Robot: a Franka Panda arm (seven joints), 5 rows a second.
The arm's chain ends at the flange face. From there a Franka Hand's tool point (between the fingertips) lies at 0.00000 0.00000 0.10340 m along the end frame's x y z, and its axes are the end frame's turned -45 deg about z.
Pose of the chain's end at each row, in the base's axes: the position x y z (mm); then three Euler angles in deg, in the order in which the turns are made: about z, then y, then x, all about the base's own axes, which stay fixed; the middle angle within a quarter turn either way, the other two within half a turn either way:
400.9 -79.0 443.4 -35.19 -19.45 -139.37
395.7 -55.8 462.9 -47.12 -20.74 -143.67
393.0 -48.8 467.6 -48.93 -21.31 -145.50
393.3 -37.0 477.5 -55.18 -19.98 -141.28
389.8 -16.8 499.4 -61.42 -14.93 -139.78
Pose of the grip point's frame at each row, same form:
366.5 -15.5 369.4 -80.19 -19.45 -139.37
359.1 1.5 385.0 -92.12 -20.74 -143.67
355.4 5.8 388.2 -93.93 -21.31 -145.50
358.0 23.8 401.7 -100.18 -19.98 -141.28
363.2 47.7 423.1 -106.42 -14.93 -139.78

